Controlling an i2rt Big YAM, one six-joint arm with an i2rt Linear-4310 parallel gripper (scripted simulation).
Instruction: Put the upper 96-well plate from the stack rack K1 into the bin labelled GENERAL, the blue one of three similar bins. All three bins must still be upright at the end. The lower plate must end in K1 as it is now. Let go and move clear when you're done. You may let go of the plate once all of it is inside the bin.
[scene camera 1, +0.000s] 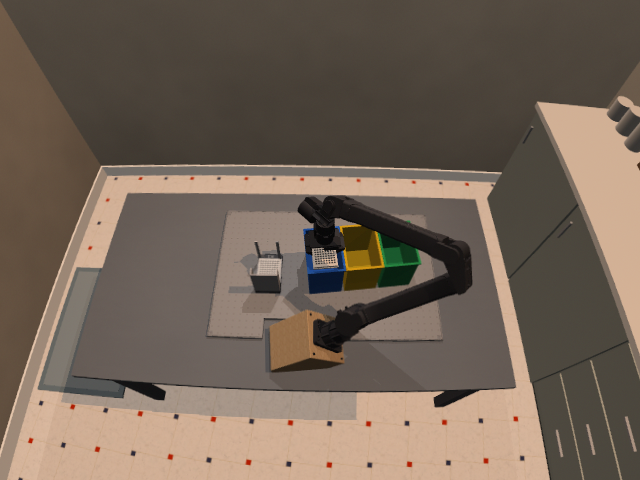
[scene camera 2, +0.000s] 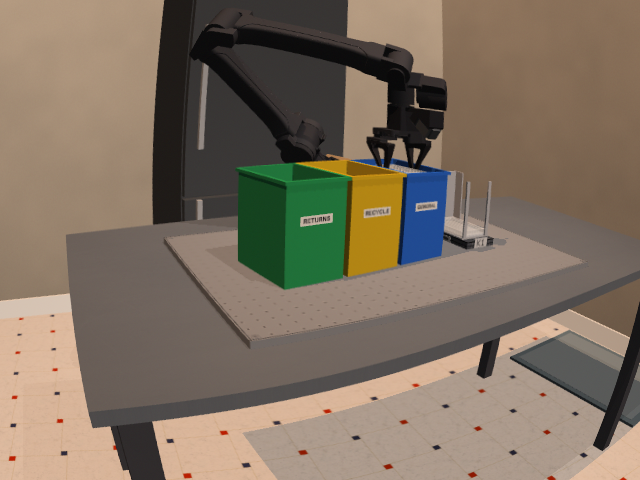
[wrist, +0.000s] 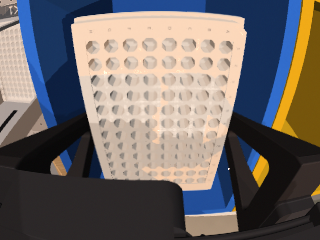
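I can see a yellow recycle bin (scene camera 1: 363, 252). There is also a blue bin labelled general (scene camera 1: 319, 282), and it appears in the wrist view (wrist: 48, 43) too. As for my gripper (scene camera 2: 398, 175), it shows again in the wrist view (wrist: 159, 118).
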